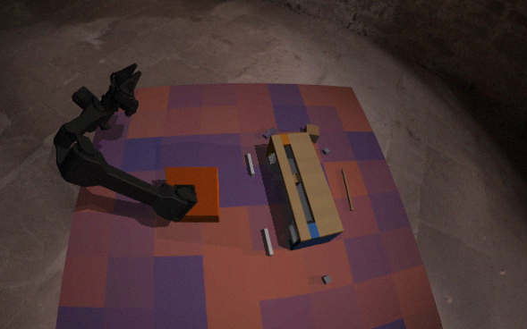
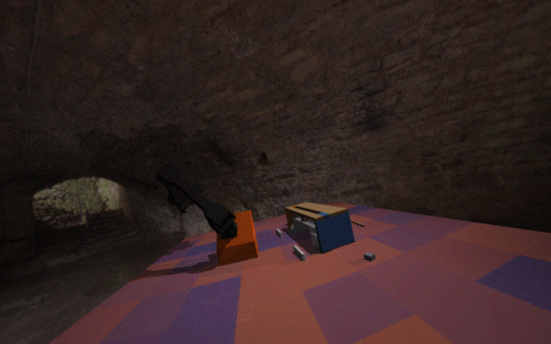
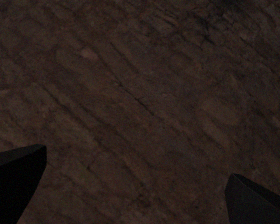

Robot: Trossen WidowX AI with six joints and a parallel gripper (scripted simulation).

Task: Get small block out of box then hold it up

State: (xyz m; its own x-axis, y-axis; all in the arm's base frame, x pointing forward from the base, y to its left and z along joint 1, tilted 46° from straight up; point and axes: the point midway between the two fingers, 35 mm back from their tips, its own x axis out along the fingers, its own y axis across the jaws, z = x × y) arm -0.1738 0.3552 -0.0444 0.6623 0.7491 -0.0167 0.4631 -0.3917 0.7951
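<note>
Now: the long box 49 cm ahead of my gripper tip, 26 cm to the right of it and 30 cm below it. The rest, counted from my gripper tip: thin wooden stick: 74 cm ahead, 23 cm to the right, 36 cm below; small brown block: 50 cm ahead, 23 cm to the right, 28 cm below.
</note>
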